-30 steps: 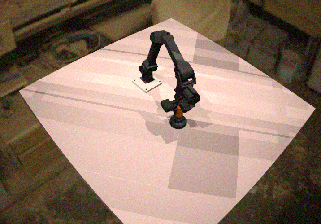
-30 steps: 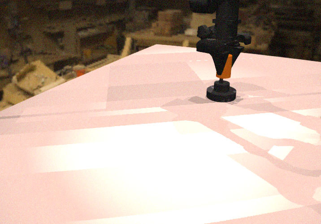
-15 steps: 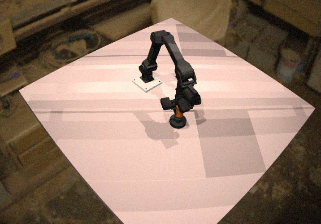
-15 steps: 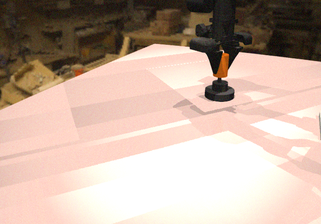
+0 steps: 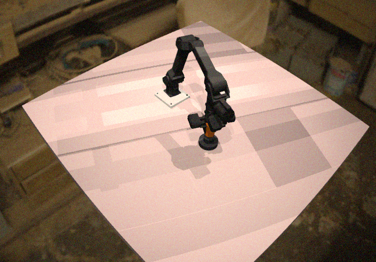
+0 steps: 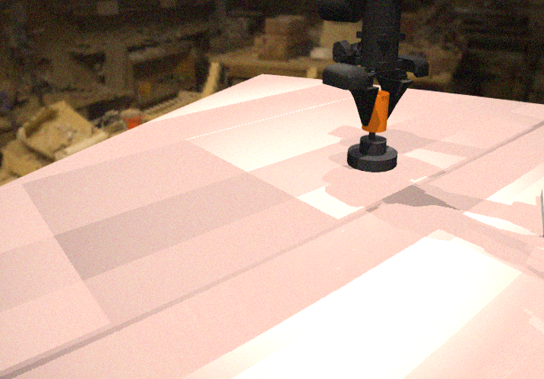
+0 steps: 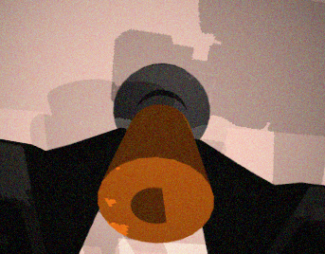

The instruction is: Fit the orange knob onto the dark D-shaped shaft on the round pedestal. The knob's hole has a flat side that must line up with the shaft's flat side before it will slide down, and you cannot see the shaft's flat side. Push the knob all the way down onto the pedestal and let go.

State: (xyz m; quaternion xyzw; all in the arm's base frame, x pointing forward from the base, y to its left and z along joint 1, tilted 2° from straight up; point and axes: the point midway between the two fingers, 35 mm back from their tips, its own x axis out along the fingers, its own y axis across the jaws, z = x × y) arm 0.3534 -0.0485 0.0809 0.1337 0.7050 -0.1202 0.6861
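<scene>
Now: gripper tip 20 mm below the orange knob. The rest, counted from my gripper tip: pedestal: 40 mm below.
</scene>
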